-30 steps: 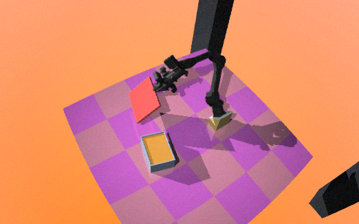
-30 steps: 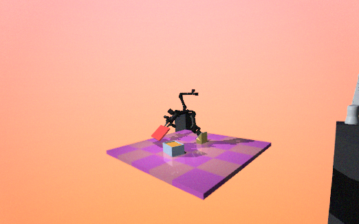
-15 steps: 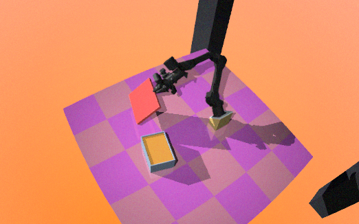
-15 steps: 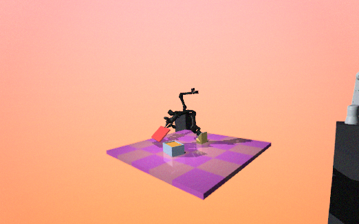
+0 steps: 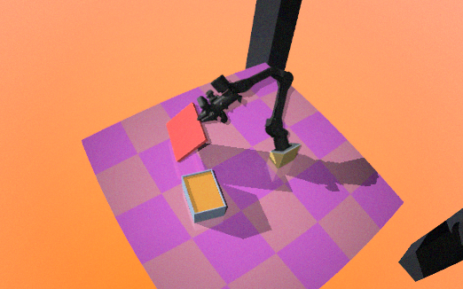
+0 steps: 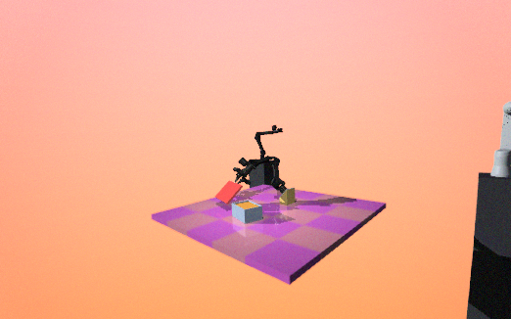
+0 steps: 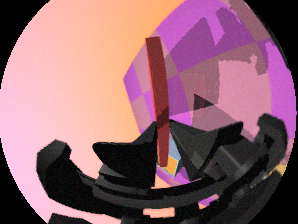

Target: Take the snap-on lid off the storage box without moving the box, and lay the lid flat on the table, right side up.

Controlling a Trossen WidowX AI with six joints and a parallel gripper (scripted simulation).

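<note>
The red lid is 6 cm ahead of my gripper tip, 5 cm below it and 2 cm to the right of it. Also, from my gripper tip: storage box (27 cm to the left, 16 cm ahead, 14 cm below).
</note>
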